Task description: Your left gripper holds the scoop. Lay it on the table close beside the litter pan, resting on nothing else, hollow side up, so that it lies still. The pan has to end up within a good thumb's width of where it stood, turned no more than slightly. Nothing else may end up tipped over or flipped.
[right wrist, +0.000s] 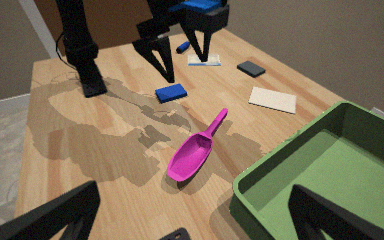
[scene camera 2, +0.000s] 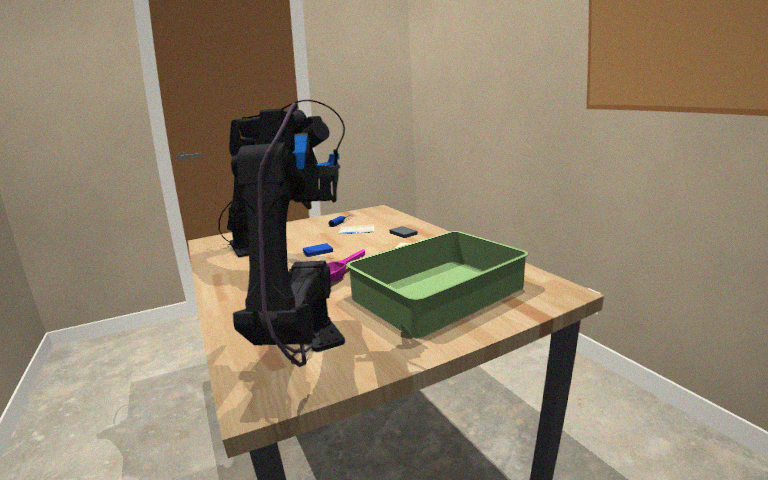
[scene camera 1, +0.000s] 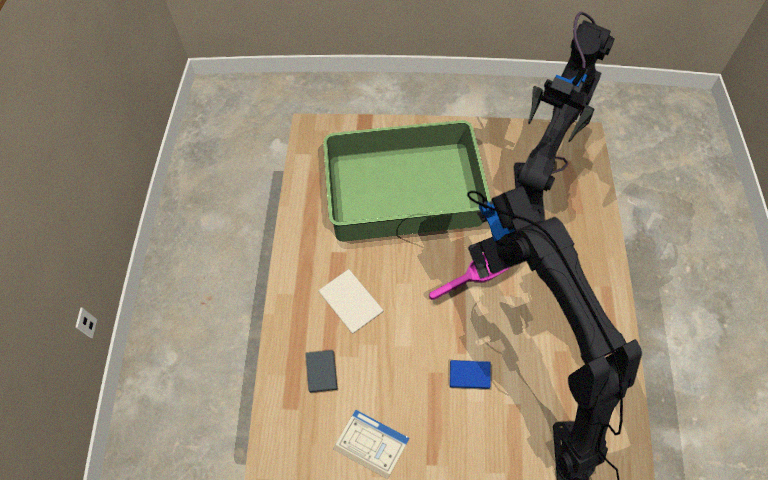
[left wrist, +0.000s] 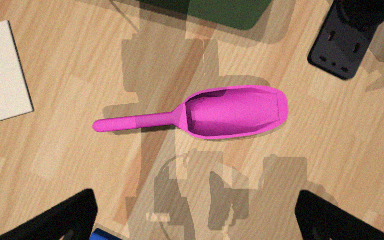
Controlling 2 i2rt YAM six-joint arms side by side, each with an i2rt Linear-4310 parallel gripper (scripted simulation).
Scene:
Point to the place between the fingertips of my right gripper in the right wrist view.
193,192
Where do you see a green litter pan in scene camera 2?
At 416,271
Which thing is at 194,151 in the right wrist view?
A magenta scoop.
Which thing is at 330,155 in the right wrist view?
A green litter pan.

